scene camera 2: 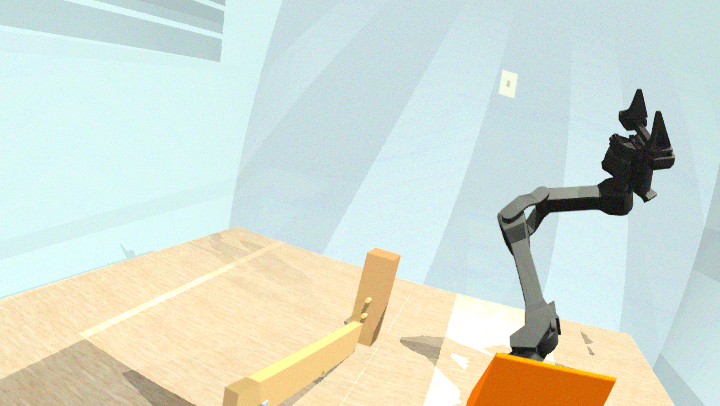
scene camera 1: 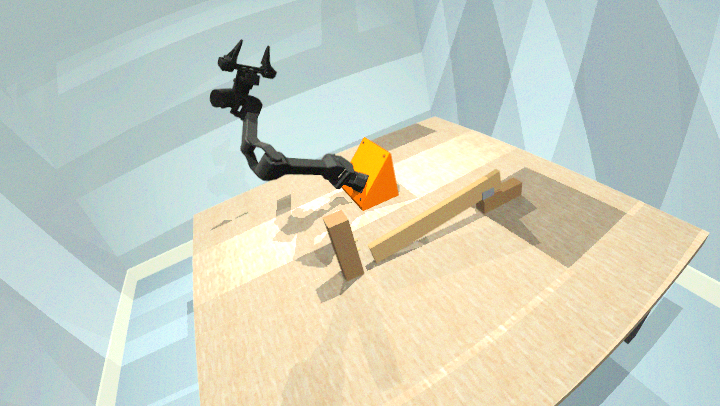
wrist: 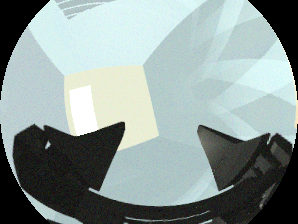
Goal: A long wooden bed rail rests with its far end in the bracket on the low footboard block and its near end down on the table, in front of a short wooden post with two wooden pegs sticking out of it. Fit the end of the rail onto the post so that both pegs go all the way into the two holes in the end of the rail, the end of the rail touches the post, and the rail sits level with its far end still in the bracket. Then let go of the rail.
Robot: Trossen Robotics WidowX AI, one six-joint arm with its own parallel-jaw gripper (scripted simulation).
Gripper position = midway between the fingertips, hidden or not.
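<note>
My gripper [scene camera 2: 648,99] [scene camera 1: 255,42] [wrist: 162,127] is open and it's holding nothing. There's a wooden bed rail [scene camera 1: 385,246] too, though the rail is out of frame in the wrist view, and I can also see a wooden post [scene camera 1: 337,225].
</note>
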